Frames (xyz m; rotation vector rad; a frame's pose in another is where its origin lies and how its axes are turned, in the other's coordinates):
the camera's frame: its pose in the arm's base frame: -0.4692 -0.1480 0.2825 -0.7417 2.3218 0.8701
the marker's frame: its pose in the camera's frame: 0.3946 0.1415 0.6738 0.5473 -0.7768 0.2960
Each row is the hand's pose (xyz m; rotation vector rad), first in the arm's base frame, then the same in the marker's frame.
Working: the arm's base frame: its pose in the marker's frame: -0.6053 -0.2142 0.4577 -0.1689 -1.8184 -0.4640

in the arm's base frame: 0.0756 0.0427 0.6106 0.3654 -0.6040 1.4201
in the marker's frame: -1.1559 0.0574 0.3991 -1.3179 -1.8059 0.9975
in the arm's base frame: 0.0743 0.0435 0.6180 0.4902 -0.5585 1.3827
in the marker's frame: -1.1618 0.0612 0.3963 -1.1795 -1.8019 1.0717
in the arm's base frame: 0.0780 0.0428 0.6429 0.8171 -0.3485 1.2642
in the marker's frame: -1.1853 0.0700 0.3940 -0.7752 -1.6990 1.2245
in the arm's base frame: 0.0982 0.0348 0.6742 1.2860 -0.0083 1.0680
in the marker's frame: -1.2219 0.0726 0.4041 -0.2000 -1.4457 1.4123
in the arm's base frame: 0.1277 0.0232 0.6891 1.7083 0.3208 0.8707
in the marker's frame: -1.2480 0.0644 0.4260 0.2927 -1.1236 1.5577
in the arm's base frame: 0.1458 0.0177 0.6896 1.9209 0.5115 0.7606
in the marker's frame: -1.2557 0.0574 0.4418 0.5328 -0.9151 1.6154
